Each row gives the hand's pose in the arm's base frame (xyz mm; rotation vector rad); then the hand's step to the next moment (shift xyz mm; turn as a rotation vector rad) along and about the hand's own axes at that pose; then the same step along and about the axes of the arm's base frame.
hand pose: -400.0 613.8 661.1 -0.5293 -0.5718 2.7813
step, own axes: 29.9 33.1 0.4 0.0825 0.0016 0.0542
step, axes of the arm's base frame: -32.8 -20.3 -22.5 -0.0962 0.0065 0.0212
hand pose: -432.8 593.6 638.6 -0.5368 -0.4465 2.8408
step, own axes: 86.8 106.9 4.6 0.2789 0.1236 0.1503
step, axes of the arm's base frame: -97.1 -77.8 -59.2 -0.3306 -0.0796 0.0032
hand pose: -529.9 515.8 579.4 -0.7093 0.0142 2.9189
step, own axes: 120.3 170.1 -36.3 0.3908 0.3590 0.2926
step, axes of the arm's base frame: -112.3 -154.2 -91.3 -0.5259 -0.2922 0.0730
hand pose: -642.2 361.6 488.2 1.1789 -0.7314 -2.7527
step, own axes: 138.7 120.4 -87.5 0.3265 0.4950 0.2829
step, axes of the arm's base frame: -52.5 -174.2 -91.1 -0.4912 -0.4015 0.1709
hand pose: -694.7 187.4 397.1 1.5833 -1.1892 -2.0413
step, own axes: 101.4 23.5 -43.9 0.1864 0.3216 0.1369
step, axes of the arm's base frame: -1.5 -100.6 -51.5 -0.2677 -0.2636 0.1256
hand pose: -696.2 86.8 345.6 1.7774 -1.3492 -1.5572
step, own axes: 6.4 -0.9 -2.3 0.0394 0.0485 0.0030
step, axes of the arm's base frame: 1.8 -5.7 -3.4 -0.0253 -0.0543 0.0182
